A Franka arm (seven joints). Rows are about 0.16 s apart.
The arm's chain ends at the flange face. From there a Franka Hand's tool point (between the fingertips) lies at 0.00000 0.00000 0.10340 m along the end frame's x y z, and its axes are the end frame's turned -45 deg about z.
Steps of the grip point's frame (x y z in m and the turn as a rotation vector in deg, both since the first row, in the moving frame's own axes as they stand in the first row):
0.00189 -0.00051 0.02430 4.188 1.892 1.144
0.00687 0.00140 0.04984 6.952 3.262 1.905
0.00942 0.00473 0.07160 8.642 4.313 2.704
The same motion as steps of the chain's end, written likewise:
0.00382 0.00608 0.02463 4.299 -1.624 1.144
0.01033 0.00920 0.05077 7.222 -2.609 1.905
0.01511 0.01326 0.07307 9.161 -3.061 2.704

